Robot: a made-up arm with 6 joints. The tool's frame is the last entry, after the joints. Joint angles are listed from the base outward.
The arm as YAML. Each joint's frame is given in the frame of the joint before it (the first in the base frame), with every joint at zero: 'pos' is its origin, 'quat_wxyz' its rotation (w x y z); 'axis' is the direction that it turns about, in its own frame. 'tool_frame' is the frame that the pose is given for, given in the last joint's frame.
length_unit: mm
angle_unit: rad
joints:
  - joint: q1
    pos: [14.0, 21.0, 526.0]
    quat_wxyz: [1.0, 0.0, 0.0, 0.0]
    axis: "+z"
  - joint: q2
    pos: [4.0, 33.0, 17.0]
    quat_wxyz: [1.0, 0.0, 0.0, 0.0]
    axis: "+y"
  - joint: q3
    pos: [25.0, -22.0, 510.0]
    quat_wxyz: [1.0, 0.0, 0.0, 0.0]
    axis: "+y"
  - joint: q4
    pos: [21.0, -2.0, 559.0]
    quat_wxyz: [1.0, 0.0, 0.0, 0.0]
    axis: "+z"
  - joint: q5
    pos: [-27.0, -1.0, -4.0]
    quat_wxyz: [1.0, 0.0, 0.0, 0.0]
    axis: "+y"
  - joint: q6
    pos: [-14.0, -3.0, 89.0]
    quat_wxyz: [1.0, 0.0, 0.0, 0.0]
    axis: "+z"
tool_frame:
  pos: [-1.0, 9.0, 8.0]
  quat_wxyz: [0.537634, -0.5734, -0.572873, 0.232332]
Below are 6 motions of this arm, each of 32 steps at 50 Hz.
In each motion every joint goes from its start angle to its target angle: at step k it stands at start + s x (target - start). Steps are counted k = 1, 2, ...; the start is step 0. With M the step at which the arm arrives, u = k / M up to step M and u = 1 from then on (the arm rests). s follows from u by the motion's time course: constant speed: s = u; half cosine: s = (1 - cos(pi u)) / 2; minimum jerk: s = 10 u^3 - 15 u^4 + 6 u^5.
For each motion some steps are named. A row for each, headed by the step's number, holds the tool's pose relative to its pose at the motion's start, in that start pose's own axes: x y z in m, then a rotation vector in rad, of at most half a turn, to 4 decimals.
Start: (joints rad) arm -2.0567 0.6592 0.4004 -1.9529 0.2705 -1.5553
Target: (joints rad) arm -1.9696 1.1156 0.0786 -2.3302 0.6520 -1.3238
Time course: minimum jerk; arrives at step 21
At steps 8, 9, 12, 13, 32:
8: -0.0589 -0.0425 0.0483 -0.0196 0.0021 0.0775
9: -0.0767 -0.0530 0.0627 -0.0217 0.0037 0.1004
12: -0.1355 -0.0807 0.1096 -0.0173 0.0119 0.1733
13: -0.1544 -0.0875 0.1246 -0.0125 0.0152 0.1959
32: -0.2209 -0.1042 0.1767 0.0168 0.0296 0.2716

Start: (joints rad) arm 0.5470 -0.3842 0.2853 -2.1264 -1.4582 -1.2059
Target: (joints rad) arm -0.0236 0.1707 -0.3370 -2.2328 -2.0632 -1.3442
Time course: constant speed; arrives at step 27
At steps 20, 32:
20: 0.0073 -0.1471 0.1762 -0.5396 0.0658 -0.4262
32: -0.0177 -0.1625 0.2554 -0.7029 0.0436 -0.5968

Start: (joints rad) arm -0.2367 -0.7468 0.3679 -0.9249 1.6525 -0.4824
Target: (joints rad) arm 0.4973 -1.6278 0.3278 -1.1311 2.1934 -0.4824
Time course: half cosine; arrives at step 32
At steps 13, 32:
13: -0.1710 0.0594 -0.3145 0.0561 -0.3712 0.1147
32: -0.0762 0.0305 -1.0159 0.2443 -1.0740 0.5101

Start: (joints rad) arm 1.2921 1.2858 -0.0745 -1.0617 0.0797 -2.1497
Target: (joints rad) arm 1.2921 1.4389 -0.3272 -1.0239 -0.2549 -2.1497
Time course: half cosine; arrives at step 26
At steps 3, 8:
3: -0.0009 0.0002 -0.0003 0.0109 0.0045 -0.0051
8: -0.0059 0.0019 -0.0021 0.0721 0.0304 -0.0339

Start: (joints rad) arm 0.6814 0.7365 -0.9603 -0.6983 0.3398 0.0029
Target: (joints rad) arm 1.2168 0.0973 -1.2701 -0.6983 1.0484 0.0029
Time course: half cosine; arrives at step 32
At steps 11, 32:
11: -0.1595 -0.0949 0.0933 0.1236 -0.1237 -0.1644
32: -0.6965 -0.1253 0.0880 0.5550 -0.5719 -0.5602

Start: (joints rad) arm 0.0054 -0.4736 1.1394 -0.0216 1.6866 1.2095
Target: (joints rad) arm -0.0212 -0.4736 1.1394 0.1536 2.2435 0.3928
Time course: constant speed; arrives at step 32
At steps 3, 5, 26, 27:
3: -0.0029 -0.0007 -0.0046 0.0136 0.0932 -0.0015
5: -0.0050 -0.0011 -0.0077 0.0239 0.1555 -0.0004
26: -0.0315 0.0029 -0.0369 0.1810 0.8041 0.1094
27: -0.0329 0.0034 -0.0381 0.1905 0.8342 0.1193

